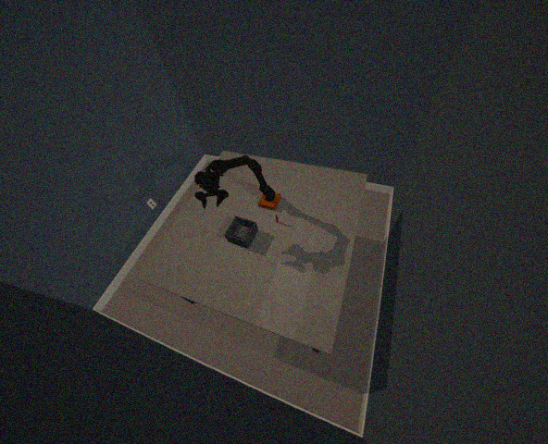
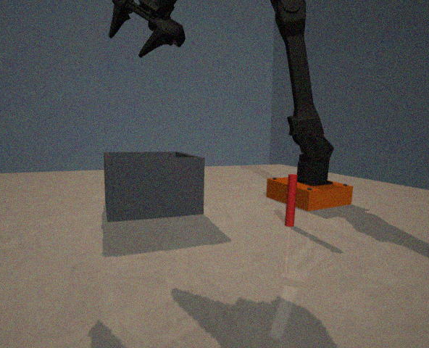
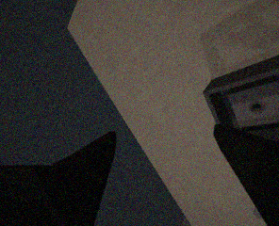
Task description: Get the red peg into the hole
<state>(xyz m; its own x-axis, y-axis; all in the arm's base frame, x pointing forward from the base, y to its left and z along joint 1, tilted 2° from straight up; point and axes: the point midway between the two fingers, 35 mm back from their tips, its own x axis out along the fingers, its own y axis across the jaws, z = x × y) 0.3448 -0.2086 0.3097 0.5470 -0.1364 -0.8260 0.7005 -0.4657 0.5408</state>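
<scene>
Now: the red peg 320 mm to the left of my gripper tip, 290 mm below it and 200 mm behind it. The rest, counted from my gripper tip: grey box: 300 mm below, 120 mm to the left, 30 mm behind.
</scene>
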